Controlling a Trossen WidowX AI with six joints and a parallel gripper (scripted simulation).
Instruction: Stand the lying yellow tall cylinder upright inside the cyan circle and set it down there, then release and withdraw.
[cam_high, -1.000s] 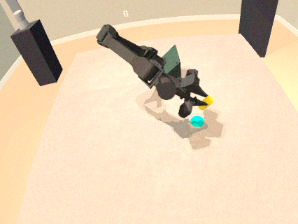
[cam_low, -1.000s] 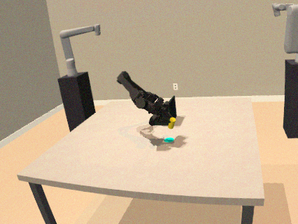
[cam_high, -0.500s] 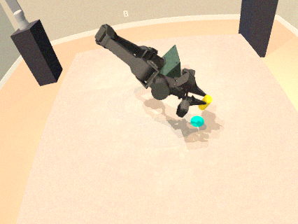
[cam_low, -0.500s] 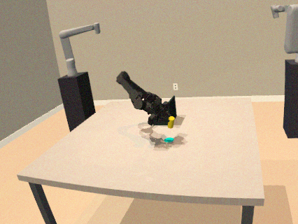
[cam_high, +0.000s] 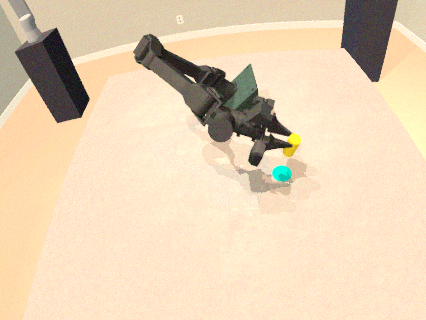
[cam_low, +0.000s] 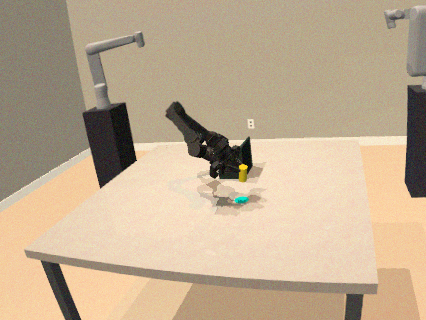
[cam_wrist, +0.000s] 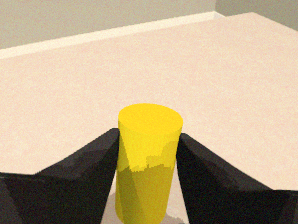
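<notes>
Right now the cyan circle is 14 cm below my gripper tip, 2 cm to the right of it and 1 cm behind it. From my gripper tip the other things lie so: yellow cylinder: 2 cm below.
</notes>
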